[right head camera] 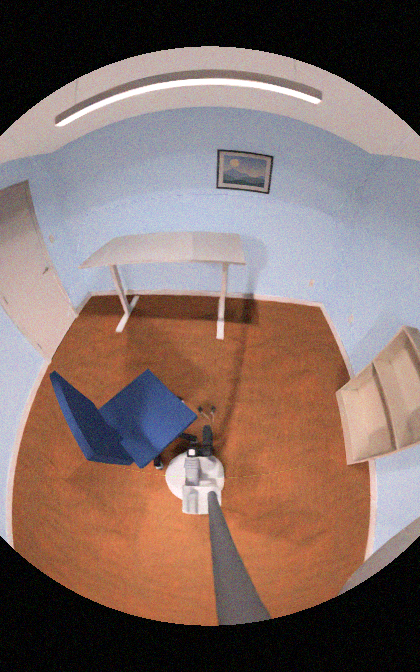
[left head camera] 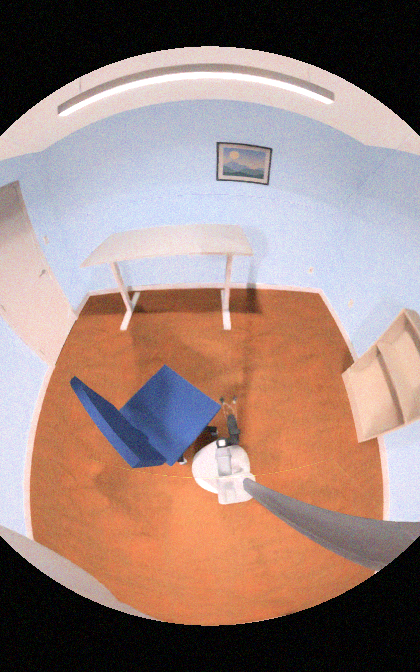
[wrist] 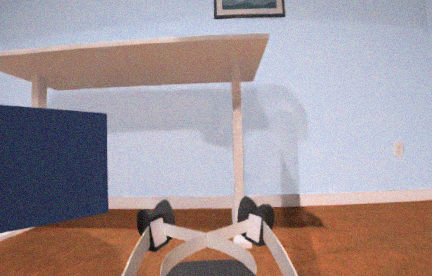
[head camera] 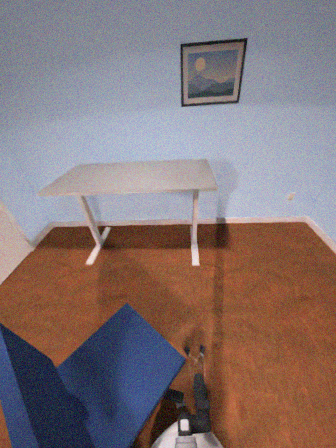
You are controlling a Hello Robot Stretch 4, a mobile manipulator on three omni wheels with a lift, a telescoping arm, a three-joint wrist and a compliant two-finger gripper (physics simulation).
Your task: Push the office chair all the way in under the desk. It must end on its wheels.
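Frame: origin at the robot's base, x ahead, y left, z up, level; metres.
Seen in the pictures: gripper, fingertip midpoint: (wrist: 205, 214) (head camera: 193, 344).
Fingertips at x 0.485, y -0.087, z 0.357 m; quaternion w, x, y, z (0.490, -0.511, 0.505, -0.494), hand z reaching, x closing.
A point is followed by its place in that frame.
The blue office chair (head camera: 120, 375) @(x 0.341, y 0.297, z 0.443 m) (left head camera: 170, 412) (right head camera: 150, 415) stands close to my base on the left, its seat level and its backrest on the left side, turned at an angle to the desk. Dark parts of its foot show beside my base; most of the foot is hidden under the seat. A blue panel of the chair fills the left of the wrist view (wrist: 50, 167) @(x 0.372, y -0.006, z 0.412 m). The desk (head camera: 145, 177) @(x 1.650, y 0.200, z 0.923 m) (left head camera: 175, 241) (right head camera: 165, 248) (wrist: 150, 62) @(x 1.636, y 0.197, z 0.898 m) stands against the far wall, well ahead of the chair. My gripper (head camera: 195, 351) (left head camera: 228, 400) (right head camera: 206, 409) (wrist: 205, 214) @(x 0.485, y -0.087, z 0.357 m) is open and empty, just right of the seat's corner.
The desk's right leg (head camera: 195, 220) @(x 1.679, y -0.280, z 0.373 m) (left head camera: 227, 295) (right head camera: 221, 300) (wrist: 237, 145) @(x 1.679, y -0.275, z 0.431 m) stands ahead. A wooden shelf unit (left head camera: 367, 439) (right head camera: 357, 457) is on the right. A door (left head camera: 25, 285) (right head camera: 25, 285) is in the left wall. Floor lies between the chair and the desk.
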